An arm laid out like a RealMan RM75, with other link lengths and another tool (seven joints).
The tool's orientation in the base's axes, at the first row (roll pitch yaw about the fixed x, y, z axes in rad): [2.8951 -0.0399 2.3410]
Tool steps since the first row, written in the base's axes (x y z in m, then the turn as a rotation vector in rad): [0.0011 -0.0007 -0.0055 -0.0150 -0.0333 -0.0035]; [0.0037 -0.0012 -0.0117 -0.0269 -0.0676 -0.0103]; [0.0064 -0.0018 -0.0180 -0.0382 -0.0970 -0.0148]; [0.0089 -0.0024 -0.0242 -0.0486 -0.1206 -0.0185]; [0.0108 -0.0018 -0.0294 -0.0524 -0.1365 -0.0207]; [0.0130 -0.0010 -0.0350 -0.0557 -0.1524 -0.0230]
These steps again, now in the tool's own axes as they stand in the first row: [-0.0015 -0.0010 0.0054 -0.0136 -0.0336 -0.0054]; [-0.0039 -0.0011 0.0116 -0.0302 -0.0666 -0.0074]; [-0.0065 -0.0011 0.0180 -0.0436 -0.0953 -0.0105]; [-0.0089 -0.0012 0.0243 -0.0534 -0.1193 -0.0131]; [-0.0100 -0.0008 0.0297 -0.0623 -0.1331 -0.0147]; [-0.0112 -0.0001 0.0356 -0.0715 -0.1466 -0.0161]
